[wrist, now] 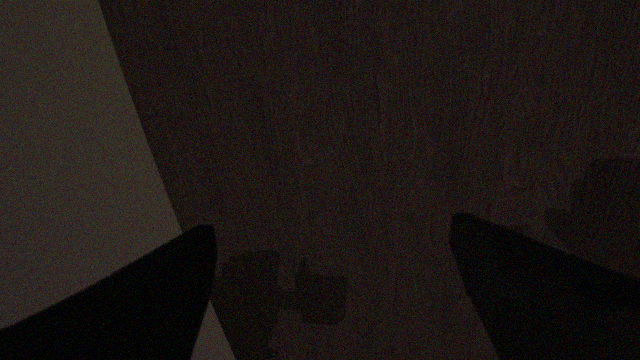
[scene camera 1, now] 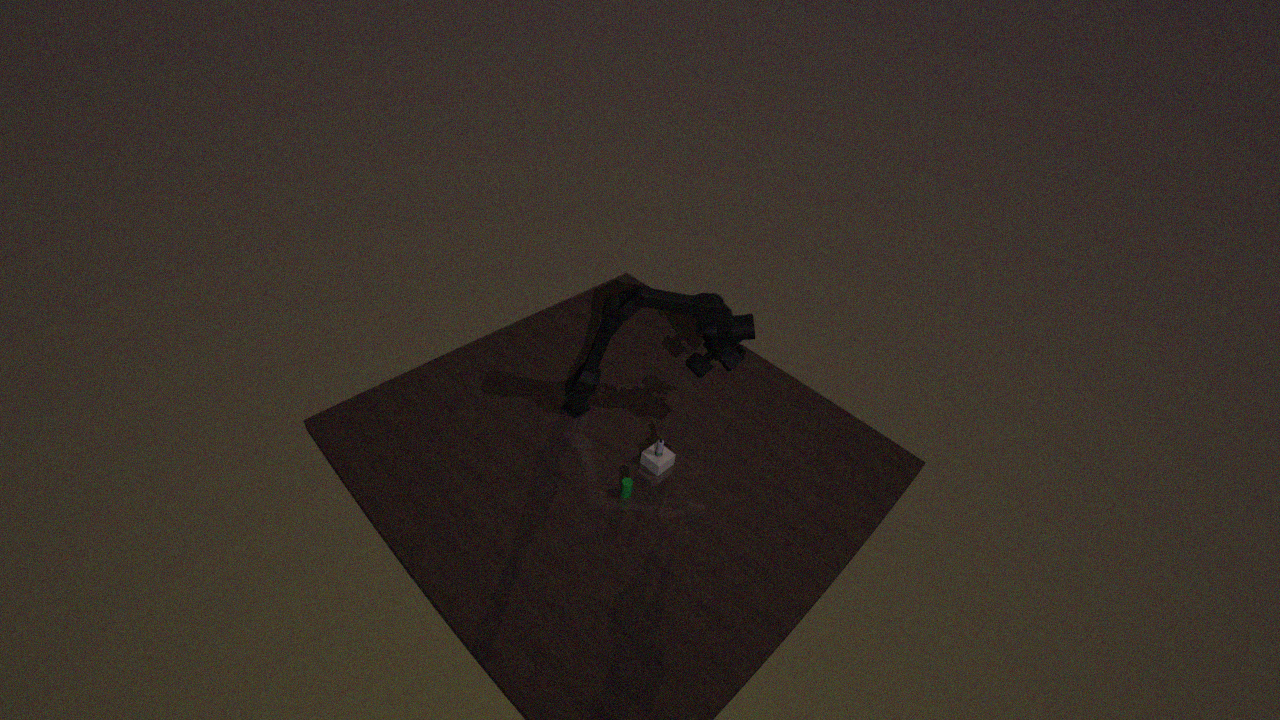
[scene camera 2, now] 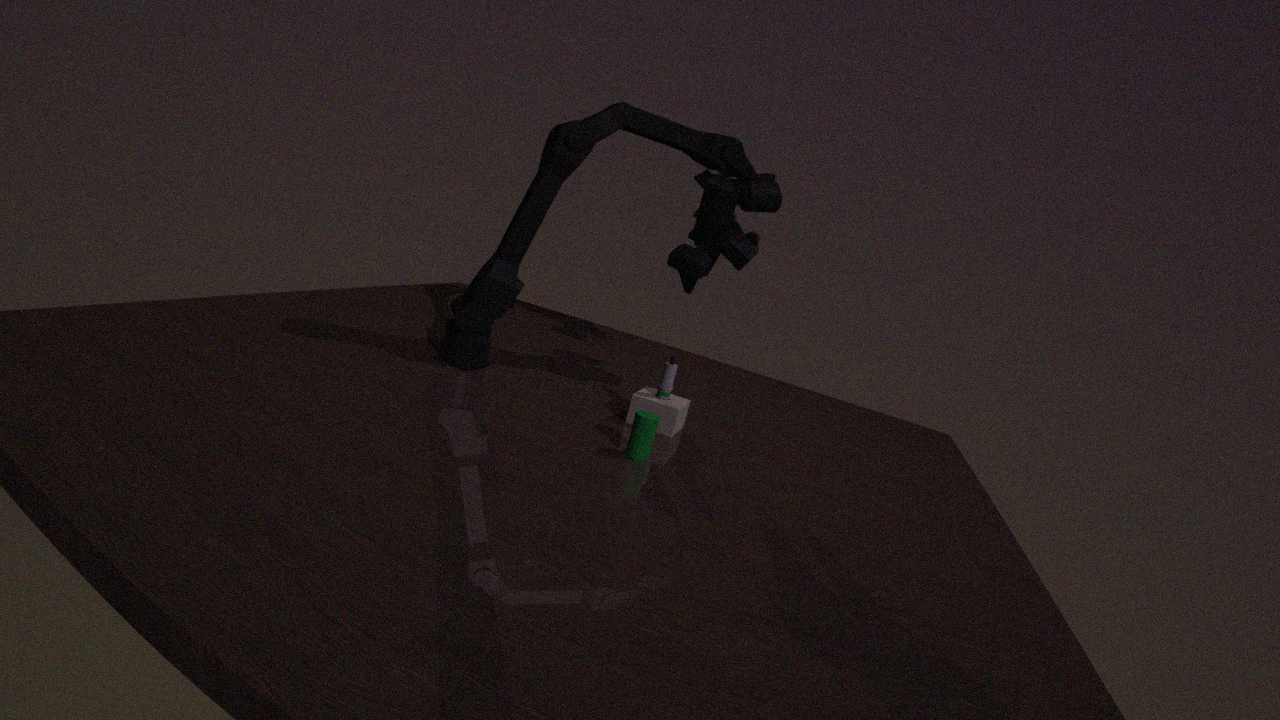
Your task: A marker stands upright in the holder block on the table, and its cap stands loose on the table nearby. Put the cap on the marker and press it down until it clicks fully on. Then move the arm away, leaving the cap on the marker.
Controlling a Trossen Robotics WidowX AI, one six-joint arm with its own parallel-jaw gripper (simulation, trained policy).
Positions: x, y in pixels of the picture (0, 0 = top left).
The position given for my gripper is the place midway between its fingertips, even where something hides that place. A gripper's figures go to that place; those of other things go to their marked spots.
My gripper point(scene camera 2: 696, 283) is 1.15 m from the lens. A green cap point(scene camera 2: 645, 424) is 0.73 m from the lens.
